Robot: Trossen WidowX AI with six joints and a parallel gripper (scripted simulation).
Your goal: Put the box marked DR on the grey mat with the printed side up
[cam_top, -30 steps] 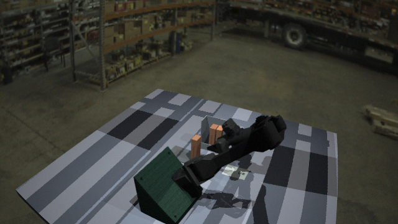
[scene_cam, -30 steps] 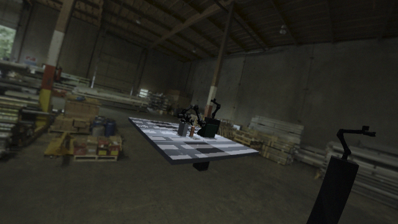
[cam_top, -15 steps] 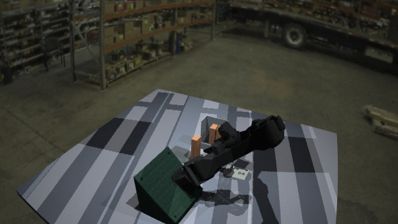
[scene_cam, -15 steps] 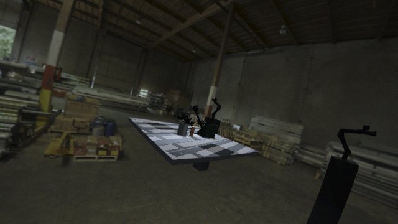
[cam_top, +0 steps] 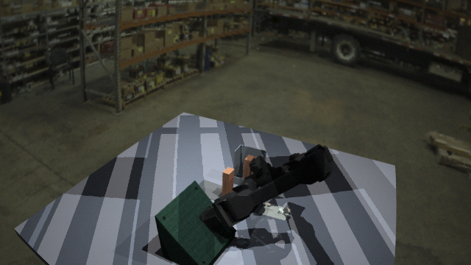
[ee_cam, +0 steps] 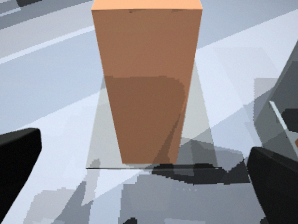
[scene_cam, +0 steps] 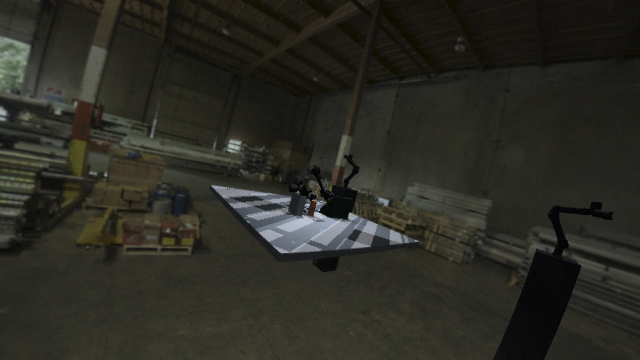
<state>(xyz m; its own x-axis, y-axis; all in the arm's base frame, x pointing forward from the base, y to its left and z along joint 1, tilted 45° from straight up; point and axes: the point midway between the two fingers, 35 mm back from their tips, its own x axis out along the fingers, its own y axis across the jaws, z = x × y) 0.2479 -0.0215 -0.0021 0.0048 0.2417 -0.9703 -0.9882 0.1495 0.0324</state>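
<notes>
The grey mat is 100 mm to the left of my gripper tip, 80 mm below it and 10 mm ahead of it. From my gripper tip the other things lie so: white card: 150 mm to the right, 80 mm below.
</notes>
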